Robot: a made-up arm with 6 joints. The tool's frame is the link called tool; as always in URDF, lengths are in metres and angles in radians. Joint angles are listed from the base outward. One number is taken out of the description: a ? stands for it. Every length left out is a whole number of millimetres.
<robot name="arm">
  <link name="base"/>
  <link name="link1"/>
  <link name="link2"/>
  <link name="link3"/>
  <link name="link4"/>
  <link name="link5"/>
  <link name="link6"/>
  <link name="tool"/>
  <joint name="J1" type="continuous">
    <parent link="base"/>
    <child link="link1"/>
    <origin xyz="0 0 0.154"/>
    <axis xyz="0 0 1"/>
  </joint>
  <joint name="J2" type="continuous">
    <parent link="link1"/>
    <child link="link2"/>
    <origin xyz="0 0 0" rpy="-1.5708 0 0"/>
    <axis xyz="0 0 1"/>
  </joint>
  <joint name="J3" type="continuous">
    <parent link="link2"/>
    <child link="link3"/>
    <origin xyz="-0.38 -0.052 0"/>
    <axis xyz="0 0 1"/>
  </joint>
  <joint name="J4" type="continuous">
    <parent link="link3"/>
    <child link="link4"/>
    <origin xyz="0.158 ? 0" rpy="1.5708 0 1.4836"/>
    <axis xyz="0 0 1"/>
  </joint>
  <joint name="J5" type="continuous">
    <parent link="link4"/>
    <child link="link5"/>
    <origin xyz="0 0 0" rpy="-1.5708 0 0"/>
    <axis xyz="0 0 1"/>
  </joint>
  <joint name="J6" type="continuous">
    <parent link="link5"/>
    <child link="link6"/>
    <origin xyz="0 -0.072 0" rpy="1.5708 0 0"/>
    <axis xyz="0 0 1"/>
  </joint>
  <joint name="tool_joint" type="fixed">
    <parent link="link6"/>
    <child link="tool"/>
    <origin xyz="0 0 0" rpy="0 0 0"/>
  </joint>
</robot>
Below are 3 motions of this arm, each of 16 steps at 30 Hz.
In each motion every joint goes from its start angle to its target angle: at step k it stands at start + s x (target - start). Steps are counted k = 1, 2, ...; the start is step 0. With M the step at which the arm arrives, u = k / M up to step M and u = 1 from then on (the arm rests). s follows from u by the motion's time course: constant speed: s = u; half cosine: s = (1 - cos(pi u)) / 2; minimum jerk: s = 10 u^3 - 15 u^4 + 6 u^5.
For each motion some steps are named. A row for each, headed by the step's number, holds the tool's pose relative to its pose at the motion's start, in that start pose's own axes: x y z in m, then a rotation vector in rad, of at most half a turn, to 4 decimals.
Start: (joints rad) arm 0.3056 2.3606 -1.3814 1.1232 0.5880 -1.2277
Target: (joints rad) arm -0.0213 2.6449 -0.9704 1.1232 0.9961 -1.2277
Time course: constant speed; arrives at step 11
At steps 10, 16:
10: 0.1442 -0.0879 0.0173 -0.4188 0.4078 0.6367
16: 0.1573 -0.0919 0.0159 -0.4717 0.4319 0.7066

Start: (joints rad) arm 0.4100 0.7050 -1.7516 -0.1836 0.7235 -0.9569
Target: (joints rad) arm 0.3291 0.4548 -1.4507 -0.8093 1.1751 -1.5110
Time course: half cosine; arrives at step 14
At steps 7, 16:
7: 0.0314 0.0210 -0.0472 -0.1047 0.3550 -0.5025
16: 0.0607 0.0406 -0.1018 -0.2859 0.7321 -0.9304

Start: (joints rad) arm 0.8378 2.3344 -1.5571 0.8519 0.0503 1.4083
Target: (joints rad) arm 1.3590 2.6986 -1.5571 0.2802 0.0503 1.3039
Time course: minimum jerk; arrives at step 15
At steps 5, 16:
5: 0.0237 -0.0537 0.0290 0.1114 0.0127 -0.2145
16: 0.0721 -0.2883 0.0815 0.4798 0.1545 -1.0669

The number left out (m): -0.028
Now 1 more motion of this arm.
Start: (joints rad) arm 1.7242 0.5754 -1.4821 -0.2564 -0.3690 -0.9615
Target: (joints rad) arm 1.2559 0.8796 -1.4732 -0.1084 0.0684 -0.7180
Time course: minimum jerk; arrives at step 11
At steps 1, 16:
1: -0.0001 0.0011 0.0006 -0.0040 0.0034 -0.0003
16: 0.0596 0.1556 0.0546 -0.4384 0.6936 -0.0147

